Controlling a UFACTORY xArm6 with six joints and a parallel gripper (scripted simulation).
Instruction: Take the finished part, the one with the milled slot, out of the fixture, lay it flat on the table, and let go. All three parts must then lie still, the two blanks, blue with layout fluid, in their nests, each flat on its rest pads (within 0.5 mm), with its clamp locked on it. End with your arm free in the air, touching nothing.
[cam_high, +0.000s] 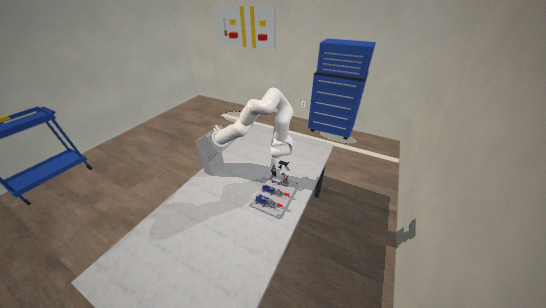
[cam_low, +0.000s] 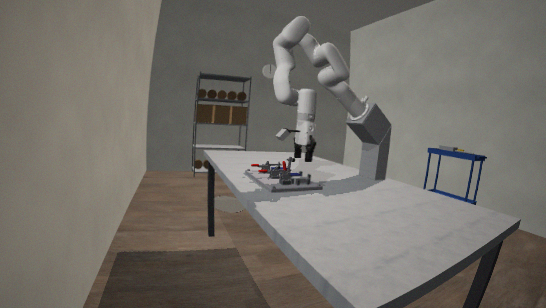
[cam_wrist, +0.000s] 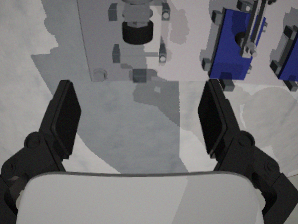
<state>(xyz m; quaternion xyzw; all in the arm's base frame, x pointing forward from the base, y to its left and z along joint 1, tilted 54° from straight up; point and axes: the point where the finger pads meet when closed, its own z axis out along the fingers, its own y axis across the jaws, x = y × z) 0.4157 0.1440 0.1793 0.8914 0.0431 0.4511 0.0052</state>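
The finished grey part is 1 cm behind my hand and 9 cm below it. From my hand the other things lie so: grey fixture plate (6 cm ahead, 10 cm to the right, 12 cm below).
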